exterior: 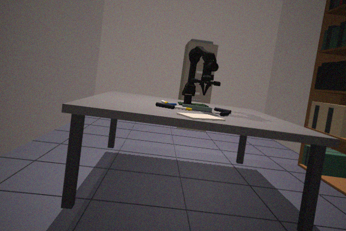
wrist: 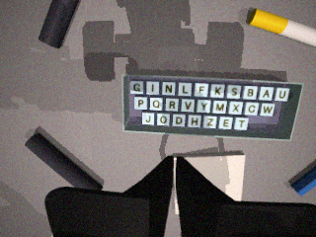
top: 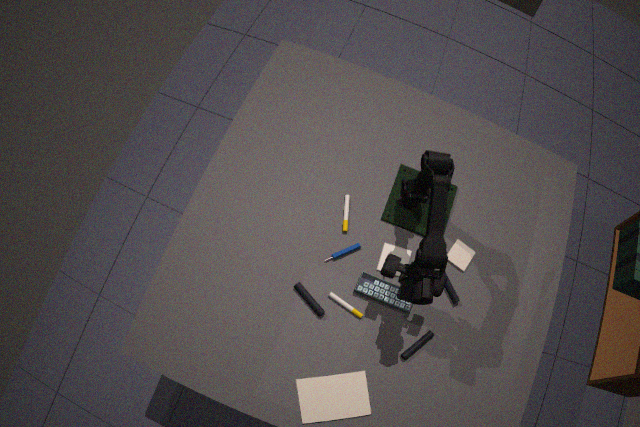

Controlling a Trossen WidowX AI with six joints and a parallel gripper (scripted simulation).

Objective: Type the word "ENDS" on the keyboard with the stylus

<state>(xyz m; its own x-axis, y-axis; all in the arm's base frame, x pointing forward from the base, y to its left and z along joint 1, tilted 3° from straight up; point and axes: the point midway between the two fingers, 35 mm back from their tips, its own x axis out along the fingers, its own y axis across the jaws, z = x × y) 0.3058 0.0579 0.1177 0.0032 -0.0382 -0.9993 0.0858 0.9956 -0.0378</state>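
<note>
My gripper tip is 50 mm past the stylus, 220 mm to the left of it and 90 mm above it. The rest, counted from my gripper tip: white paper sheet (390 mm ahead, 80 mm to the right, 100 mm below); white notepad (90 mm behind, 40 mm to the right, 100 mm below); grey stylus tip (20 mm behind, 240 mm to the right, 90 mm below).
</note>
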